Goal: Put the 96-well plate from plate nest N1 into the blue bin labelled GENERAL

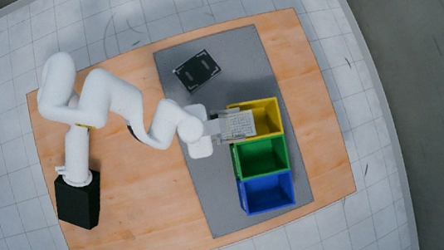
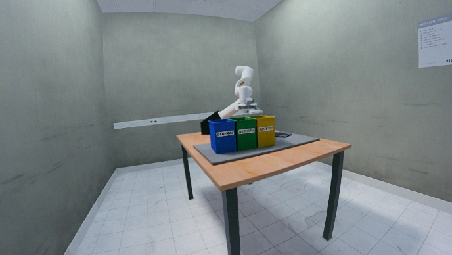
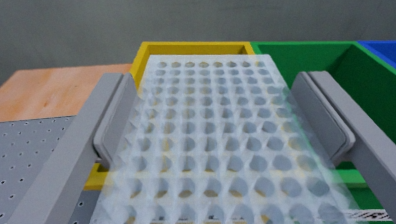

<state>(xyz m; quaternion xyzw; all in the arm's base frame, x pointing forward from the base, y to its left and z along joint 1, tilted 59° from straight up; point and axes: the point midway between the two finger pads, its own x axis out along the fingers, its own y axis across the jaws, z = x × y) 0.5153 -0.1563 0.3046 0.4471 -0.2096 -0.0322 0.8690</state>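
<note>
The blue general bin is 240 mm to the right of my hand, 130 mm below it and 110 mm ahead of it. The rest, counted from my hand: green bin 130 mm below, 110 mm to the right, 90 mm ahead; then clear 96-well plate 10 mm below; then yellow bin 130 mm below, 80 mm ahead, 20 mm to the left.
</note>
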